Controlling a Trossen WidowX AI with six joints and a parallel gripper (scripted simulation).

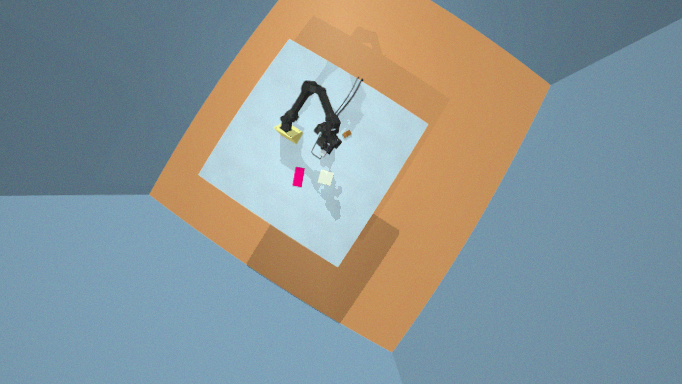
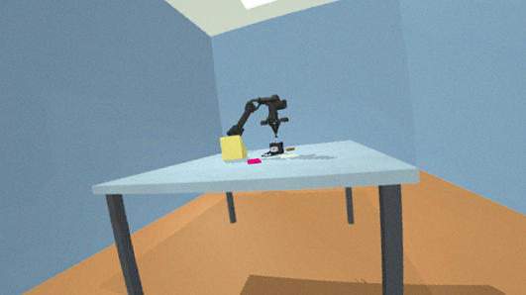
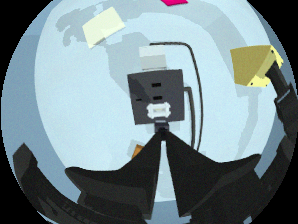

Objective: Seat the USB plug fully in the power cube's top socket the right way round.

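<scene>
My gripper tip is now 2 cm above the USB plug. Round my gripper tip: USB socket 7 cm below; then cream pad 12 cm ahead, 21 cm to the right, 13 cm below; then small block 6 cm ahead, 14 cm to the left, 13 cm below.
</scene>
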